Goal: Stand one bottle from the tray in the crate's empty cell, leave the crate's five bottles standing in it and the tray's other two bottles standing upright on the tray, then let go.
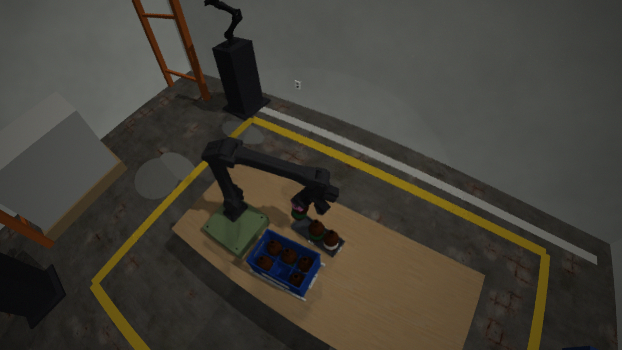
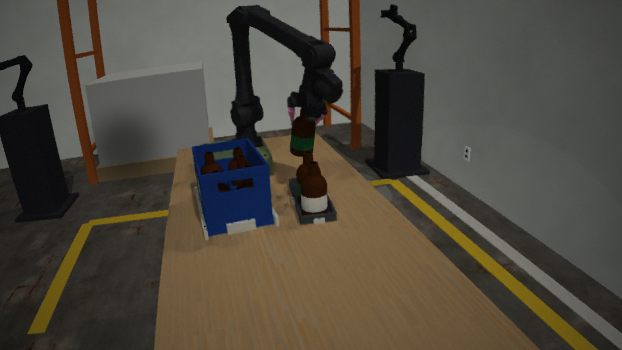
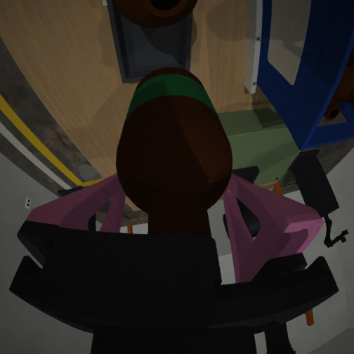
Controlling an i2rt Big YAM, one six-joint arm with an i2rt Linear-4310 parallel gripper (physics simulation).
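Places are measured from the arm's base along level axes (x back, y right, z up), in centimetres.
Where they show: gripper, fingertip midpoint: (image 1: 298,203) (image 2: 303,124); arm's base at its link origin: (image 1: 235,210).
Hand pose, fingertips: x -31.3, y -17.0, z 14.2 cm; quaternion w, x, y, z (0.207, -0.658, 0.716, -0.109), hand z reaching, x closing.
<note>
Each offset is from my fingertips to the top centre of the thing. "*": to the spot under its first point. Level surfaces: height alone.
My gripper (image 1: 299,205) (image 2: 306,117) (image 3: 173,178) is shut on a brown bottle with a green label @[dx -1.5, dy +0.2, dz +6.7 cm] (image 1: 300,214) (image 2: 302,142) (image 3: 174,145), holding it by the neck. The bottle hangs nearly upright above the arm-side end of the dark tray @[dx -10.5, dy +0.6, dz -19.1 cm] (image 1: 301,227) (image 2: 310,219) (image 3: 155,60). A second green-label bottle @[dx -10.4, dy +0.9, dz -5.7 cm] (image 1: 316,230) (image 2: 302,175) and a white-label bottle @[dx -19.3, dy +1.3, dz -5.7 cm] (image 1: 331,241) (image 2: 314,192) stand upright on the tray. The blue crate @[dx -9.3, dy +24.6, dz -4.2 cm] (image 1: 313,272) (image 2: 237,210) (image 3: 285,100) holds several brown bottles; its empty cell @[* dx -7.1, dy +27.1, dz -20.8 cm] (image 1: 280,270) is the middle one of the row farther from the tray.
The green base plate (image 1: 235,230) (image 3: 255,145) of the arm lies beside the crate's near-arm end. The crate walls rise above the wooden table @[dz -21.7 cm] (image 1: 400,280) (image 2: 300,280). White strips @[* dx -23.9, dy +22.5, dz -19.9 cm] (image 2: 241,226) (image 3: 253,50) run along the crate's foot. The crate and tray stand a small gap apart.
</note>
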